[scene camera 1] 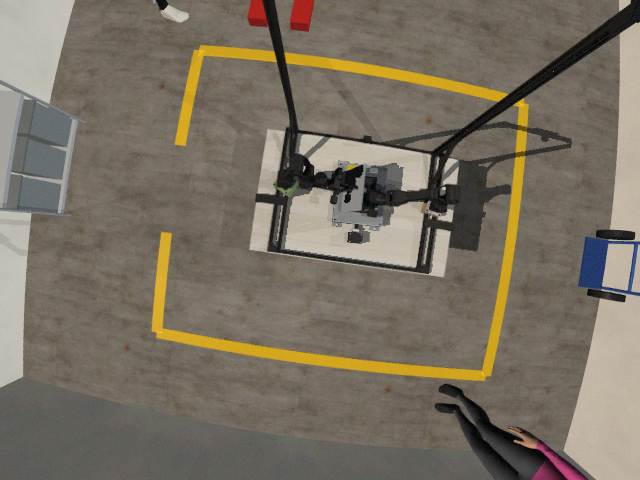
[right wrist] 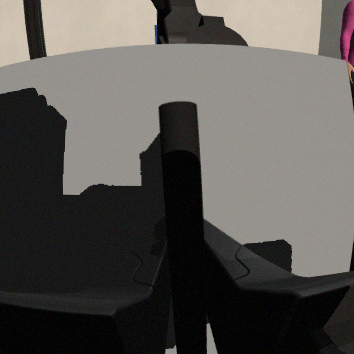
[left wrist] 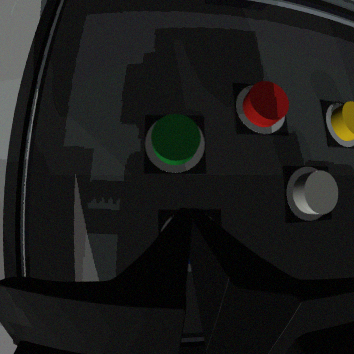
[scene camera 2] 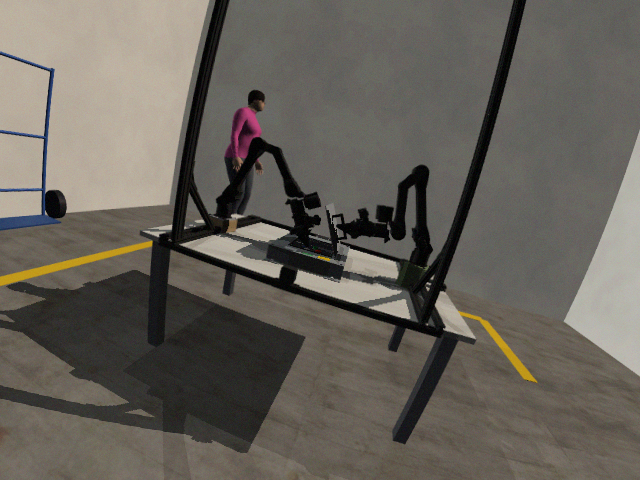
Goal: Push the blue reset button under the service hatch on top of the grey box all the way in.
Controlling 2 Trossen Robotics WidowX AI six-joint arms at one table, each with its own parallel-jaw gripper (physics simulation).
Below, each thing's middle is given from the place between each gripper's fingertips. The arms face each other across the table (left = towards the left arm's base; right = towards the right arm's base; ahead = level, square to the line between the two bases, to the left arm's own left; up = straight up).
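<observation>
Service hatch (right wrist: 108,141): my right gripper 3 cm above it. Green button (left wrist: 175,137), from my right hand: 7 cm to the left, 4 cm ahead, 13 cm below. Red button (left wrist: 265,103), from my right hand: 5 cm to the left, 1 cm behind, 13 cm below.
From my left hand: green button 1 cm ahead, 4 cm to the right; red button 4 cm behind, 6 cm to the right; service hatch 3 cm behind, 10 cm to the right, 10 cm above.
</observation>
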